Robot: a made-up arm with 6 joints.
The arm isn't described. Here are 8 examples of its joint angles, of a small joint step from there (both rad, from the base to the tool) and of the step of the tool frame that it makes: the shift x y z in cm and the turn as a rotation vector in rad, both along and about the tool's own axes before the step.
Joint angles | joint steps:
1: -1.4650 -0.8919 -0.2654 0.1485 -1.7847 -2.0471 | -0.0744 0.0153 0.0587 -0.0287 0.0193 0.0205
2: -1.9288 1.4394 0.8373 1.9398 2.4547 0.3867 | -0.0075 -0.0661 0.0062 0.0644 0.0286 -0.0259
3: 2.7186 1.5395 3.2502 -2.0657 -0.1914 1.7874 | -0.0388 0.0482 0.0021 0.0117 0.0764 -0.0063
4: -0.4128 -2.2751 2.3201 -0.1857 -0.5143 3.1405 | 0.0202 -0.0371 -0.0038 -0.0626 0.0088 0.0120
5: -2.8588 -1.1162 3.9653 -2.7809 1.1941 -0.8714 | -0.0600 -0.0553 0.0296 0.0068 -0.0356 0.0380
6: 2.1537 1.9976 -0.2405 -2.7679 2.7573 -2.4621 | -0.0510 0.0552 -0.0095 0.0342 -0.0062 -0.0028
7: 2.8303 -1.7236 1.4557 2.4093 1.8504 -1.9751 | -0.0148 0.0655 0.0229 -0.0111 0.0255 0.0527
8: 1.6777 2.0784 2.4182 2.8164 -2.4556 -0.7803 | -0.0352 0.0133 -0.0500 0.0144 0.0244 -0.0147
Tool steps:
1: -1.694 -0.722 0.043 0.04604 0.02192 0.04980
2: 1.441 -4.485 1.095 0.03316 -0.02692 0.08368
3: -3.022 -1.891 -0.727 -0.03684 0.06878 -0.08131
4: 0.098 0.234 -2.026 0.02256 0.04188 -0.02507
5: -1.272 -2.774 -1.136 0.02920 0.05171 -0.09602
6: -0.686 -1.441 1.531 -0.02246 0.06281 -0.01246
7: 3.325 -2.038 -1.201 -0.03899 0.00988 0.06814
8: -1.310 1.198 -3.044 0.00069 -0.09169 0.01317
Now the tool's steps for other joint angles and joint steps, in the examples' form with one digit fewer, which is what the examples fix.
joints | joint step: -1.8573 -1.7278 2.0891 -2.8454 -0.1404 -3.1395 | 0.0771 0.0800 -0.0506 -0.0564 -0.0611 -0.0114
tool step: -2.90 -3.03 -7.60 0.0188 0.0814 -0.0284
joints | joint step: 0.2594 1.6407 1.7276 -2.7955 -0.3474 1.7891 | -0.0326 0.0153 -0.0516 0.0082 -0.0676 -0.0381
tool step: -1.31 -3.49 0.56 0.0260 -0.0021 -0.0069
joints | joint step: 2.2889 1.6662 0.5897 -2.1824 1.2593 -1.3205 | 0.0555 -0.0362 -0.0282 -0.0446 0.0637 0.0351
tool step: -3.36 0.15 1.06 -0.0451 -0.0086 0.0366
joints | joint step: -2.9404 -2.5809 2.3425 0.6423 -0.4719 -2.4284 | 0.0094 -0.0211 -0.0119 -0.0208 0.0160 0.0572
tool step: 0.26 0.95 -0.09 -0.0451 0.0194 0.0153
